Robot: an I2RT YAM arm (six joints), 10 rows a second.
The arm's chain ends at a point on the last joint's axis. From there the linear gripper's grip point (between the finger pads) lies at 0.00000 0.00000 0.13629 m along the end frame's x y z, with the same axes.
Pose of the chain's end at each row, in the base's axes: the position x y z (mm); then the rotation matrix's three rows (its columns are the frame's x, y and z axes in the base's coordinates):
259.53 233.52 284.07; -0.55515 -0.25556 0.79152; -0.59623 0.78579 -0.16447; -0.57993 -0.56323 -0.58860
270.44 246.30 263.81; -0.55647 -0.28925 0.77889; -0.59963 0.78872 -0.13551; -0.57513 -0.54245 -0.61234
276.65 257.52 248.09; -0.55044 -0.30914 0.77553; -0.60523 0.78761 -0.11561; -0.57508 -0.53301 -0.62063
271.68 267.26 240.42; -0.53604 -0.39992 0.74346; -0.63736 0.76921 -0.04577; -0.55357 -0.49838 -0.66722
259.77 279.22 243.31; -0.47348 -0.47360 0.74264; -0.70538 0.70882 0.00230; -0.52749 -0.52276 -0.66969
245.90 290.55 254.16; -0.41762 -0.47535 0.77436; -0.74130 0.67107 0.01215; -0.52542 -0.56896 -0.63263
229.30 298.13 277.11; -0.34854 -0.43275 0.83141; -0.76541 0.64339 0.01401; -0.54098 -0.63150 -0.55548
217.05 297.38 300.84; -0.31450 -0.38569 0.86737; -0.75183 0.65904 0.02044; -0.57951 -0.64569 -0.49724
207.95 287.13 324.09; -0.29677 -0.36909 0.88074; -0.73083 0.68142 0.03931; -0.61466 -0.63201 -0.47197
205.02 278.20 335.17; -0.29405 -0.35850 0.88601; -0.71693 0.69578 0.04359; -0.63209 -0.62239 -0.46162
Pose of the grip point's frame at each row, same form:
367.41 211.10 203.85; -0.55515 -0.25556 0.79152; -0.59623 0.78579 -0.16447; -0.57993 -0.56323 -0.58860
376.59 227.83 180.35; -0.55647 -0.28925 0.77889; -0.59963 0.78872 -0.13551; -0.57513 -0.54245 -0.61234
382.35 241.76 163.50; -0.55044 -0.30914 0.77553; -0.60523 0.78761 -0.11561; -0.57508 -0.53301 -0.62063
373.01 261.02 149.48; -0.53604 -0.39992 0.74346; -0.63736 0.76921 -0.04577; -0.55357 -0.49838 -0.66722
360.98 279.53 152.04; -0.47348 -0.47360 0.74264; -0.70538 0.70882 0.00230; -0.52749 -0.52276 -0.66969
351.44 292.21 167.94; -0.41762 -0.47535 0.77436; -0.74130 0.67107 0.01215; -0.52542 -0.56896 -0.63263
342.61 300.04 201.40; -0.34854 -0.43275 0.83141; -0.76541 0.64339 0.01401; -0.54098 -0.63150 -0.55548
335.26 300.17 233.07; -0.31450 -0.38569 0.86737; -0.75183 0.65904 0.02044; -0.57951 -0.64569 -0.49724
327.99 292.49 259.77; -0.29677 -0.36909 0.88074; -0.73083 0.68142 0.03931; -0.61466 -0.63201 -0.47197
325.77 284.14 272.26; -0.29405 -0.35850 0.88601; -0.71693 0.69578 0.04359; -0.63209 -0.62239 -0.46162

